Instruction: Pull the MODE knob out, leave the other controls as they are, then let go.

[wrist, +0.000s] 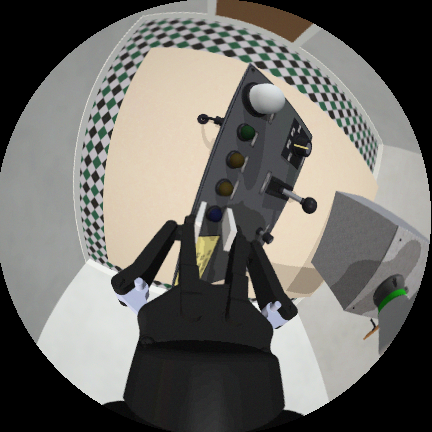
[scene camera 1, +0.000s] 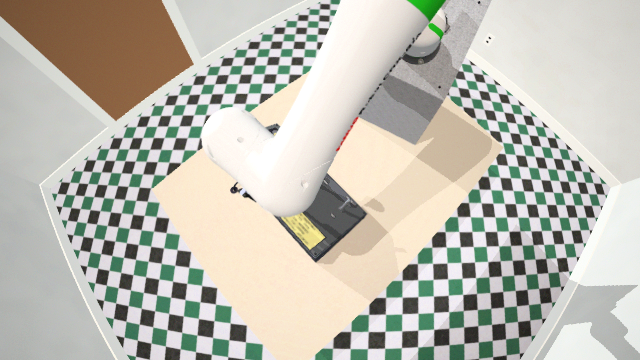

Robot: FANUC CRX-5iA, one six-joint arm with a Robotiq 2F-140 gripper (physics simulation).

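Where they show: gripper, fingertip midpoint: [wrist: 214,213]; arm's base at its link origin: [wrist: 388,289].
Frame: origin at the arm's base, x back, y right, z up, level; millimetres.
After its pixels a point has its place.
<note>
The dark control panel [scene camera 1: 345,219] {z -300, x -519, y -183 mm} [wrist: 257,172] {z -262, x -571, y 109 mm} lies on the cream mat. Its lettering is too small to tell which control is the MODE knob. In the wrist view, a round blue knob [wrist: 215,214] {z -212, x -632, y 26 mm} shows between the fingertips, with two amber knobs [wrist: 236,160] {z -210, x -627, y 115 mm} [wrist: 225,188] {z -211, x -630, y 71 mm} and a green one [wrist: 246,132] {z -211, x -625, y 161 mm} in a row beyond it. A small black knob [wrist: 265,235] {z -276, x -487, y -23 mm} sticks out right of the fingers. My gripper [wrist: 214,213] {z -215, x -635, y 26 mm} is partly open over the panel's near part, its pale pads apart with nothing held. In the scene view the arm hides the fingers.
The panel also bears a large white dome [wrist: 267,99] {z -187, x -616, y 215 mm}, a rotary selector [wrist: 301,147] {z -277, x -483, y 201 mm}, a black ball-ended lever [wrist: 309,205] {z -245, x -429, y 88 mm} and a yellow label [scene camera 1: 305,231] {z -228, x -645, y -128 mm} [wrist: 205,250] {z -238, x -625, y -69 mm}. A small ring-ended part [scene camera 1: 234,189] {z -401, x -708, y 209 mm} [wrist: 203,119] {z -403, x -707, y 208 mm} sticks out at its side. A grey block [scene camera 1: 397,117] {z -287, x -86, y -67 mm} [wrist: 350,245] {z -239, x -110, y 26 mm} stands near the mat.
</note>
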